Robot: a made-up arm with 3 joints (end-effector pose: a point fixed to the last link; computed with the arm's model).
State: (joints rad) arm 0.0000 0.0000 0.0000
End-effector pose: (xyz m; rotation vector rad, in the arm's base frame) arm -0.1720 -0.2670 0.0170 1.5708 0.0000 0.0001
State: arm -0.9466 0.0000 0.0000
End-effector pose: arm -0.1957 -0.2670 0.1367 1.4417 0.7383 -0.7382
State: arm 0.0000 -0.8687 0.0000
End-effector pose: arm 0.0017 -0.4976 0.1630 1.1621 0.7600 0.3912
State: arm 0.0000 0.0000 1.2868
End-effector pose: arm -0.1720 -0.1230 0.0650 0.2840 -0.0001 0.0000
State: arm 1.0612 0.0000 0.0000
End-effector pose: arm -0.0457 -0.2670 -0.0321 1.4081 -0.8262 0.8263
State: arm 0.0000 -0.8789 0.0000
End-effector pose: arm 0.0049 -0.4991 0.1648 1.1562 0.7685 0.3956
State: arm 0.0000 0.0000 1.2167
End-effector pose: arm -0.1720 -0.1316 0.0675 0.3541 -0.0001 0.0000
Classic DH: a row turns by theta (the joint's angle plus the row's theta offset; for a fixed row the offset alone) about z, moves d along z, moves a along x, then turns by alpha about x. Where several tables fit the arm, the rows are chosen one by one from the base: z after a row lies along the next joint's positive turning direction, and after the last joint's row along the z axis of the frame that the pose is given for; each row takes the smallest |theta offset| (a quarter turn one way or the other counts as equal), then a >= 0, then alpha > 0; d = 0 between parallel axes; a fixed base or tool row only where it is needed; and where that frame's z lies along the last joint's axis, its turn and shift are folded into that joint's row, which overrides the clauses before.
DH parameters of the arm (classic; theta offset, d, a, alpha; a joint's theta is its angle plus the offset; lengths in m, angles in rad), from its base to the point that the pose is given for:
base (fixed): 0 0.1 -0.067 1.5708
joint 1: 0.3939 0.1384 0.2386 1.2831
joint 2: 1.4534 0.2606 -0.0518 -1.9476
joint 3: 1.2607 0.4212 0.072 1.5708
tool (fixed): -1.5708 0.104 0 0

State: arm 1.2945 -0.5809 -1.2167
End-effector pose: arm 0.0484 -0.4774 0.0392 1.9409 0.1183 1.3540
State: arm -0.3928 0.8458 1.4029
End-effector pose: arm -0.0409 0.1338 0.0310 0.3175 0.0643 -0.8047
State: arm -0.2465 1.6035 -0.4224
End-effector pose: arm 0.0964 0.2013 -0.1044 1.9236 -1.7049 -0.7208
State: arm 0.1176 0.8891 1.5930
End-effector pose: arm 0.0193 0.1584 0.0550 0.3532 -0.3539 -0.7725
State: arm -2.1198 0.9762 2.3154
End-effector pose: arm -0.2368 0.2165 0.0052 -1.1539 1.9789 -0.1832
